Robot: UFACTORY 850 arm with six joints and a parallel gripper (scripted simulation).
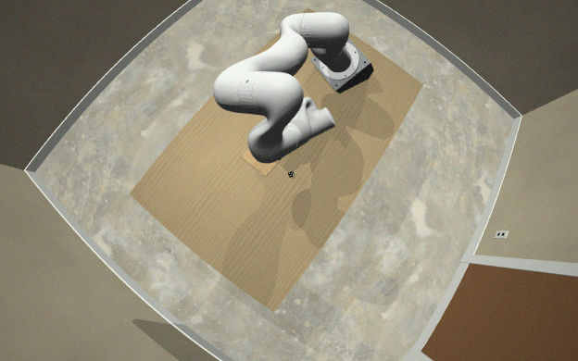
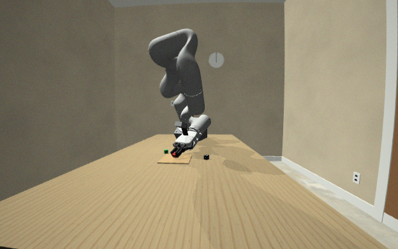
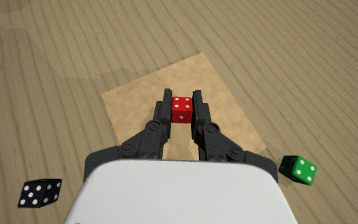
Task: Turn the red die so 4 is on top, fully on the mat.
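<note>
The red die is 1 cm to the right of my hand, 1 cm below it and 1 cm ahead of it. The rest, counted from my hand: black die 14 cm to the left, 4 cm ahead, 2 cm below; green die 12 cm behind, 5 cm to the right, 2 cm below; tan mat 3 cm below.
</note>
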